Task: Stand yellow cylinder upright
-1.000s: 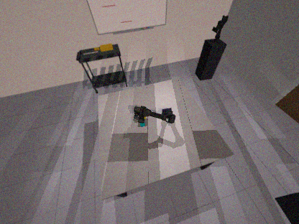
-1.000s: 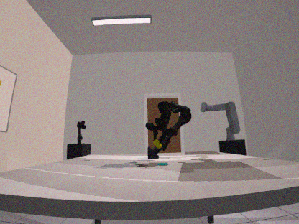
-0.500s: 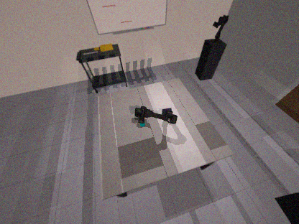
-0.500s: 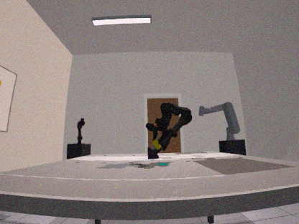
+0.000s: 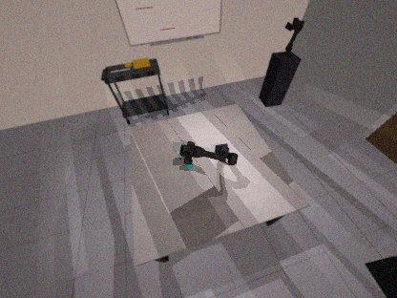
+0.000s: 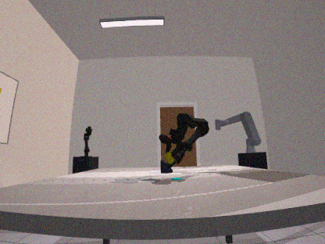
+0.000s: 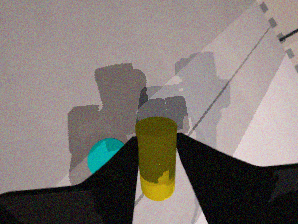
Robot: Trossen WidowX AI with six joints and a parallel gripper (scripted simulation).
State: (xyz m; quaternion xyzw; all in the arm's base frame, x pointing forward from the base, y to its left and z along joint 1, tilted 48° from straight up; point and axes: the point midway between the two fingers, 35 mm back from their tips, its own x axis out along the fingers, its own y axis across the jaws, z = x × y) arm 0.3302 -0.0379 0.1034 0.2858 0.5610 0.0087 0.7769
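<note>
Now: gripper tip 120 mm above the cyan circle, 40 mm to the right of it and 10 mm past it. Also, from my gripper tip: yellow tall cylinder 20 mm behind, 10 mm below.
</note>
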